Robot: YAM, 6 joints.
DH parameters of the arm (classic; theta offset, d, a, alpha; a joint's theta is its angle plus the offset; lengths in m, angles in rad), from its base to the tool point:
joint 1: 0 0.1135 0.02 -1.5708
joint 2: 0 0 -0.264 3.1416
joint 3: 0.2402 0 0.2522 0
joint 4: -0.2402 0 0.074 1.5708
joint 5: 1.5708 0 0 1.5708
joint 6: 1.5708 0.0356 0 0
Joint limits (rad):
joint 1: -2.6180..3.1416
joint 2: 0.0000..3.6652
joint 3: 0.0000..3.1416
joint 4: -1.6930..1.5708
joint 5: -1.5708..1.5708
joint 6: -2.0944..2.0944
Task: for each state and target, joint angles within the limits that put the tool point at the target. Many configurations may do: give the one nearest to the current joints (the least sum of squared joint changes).
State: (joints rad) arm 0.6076 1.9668 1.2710 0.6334 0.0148 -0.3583
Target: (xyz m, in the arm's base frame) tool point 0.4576 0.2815 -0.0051
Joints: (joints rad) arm 0.5525 2.7227 1.6871 0.6040 0.0155 -0.3583
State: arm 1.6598 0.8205 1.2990 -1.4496 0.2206 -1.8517
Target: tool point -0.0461 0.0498 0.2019
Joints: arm 2.2713 0.8085 0.5868 -1.5520 -0.0884 -1.8517
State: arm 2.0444 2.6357 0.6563 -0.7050 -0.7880 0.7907
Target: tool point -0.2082 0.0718 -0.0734
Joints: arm 2.6866 2.5979 0.9296 -0.6107 -0.8610 0.7907
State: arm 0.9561 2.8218 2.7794 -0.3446 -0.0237 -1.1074
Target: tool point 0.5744 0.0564 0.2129
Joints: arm 0.0998 2.6122 2.5336 -0.6687 0.0319 -1.1074
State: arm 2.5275 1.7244 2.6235 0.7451 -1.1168 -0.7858
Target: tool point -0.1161 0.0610 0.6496
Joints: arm 2.3887 1.3723 2.0230 0.9207 -1.3685 -0.7858
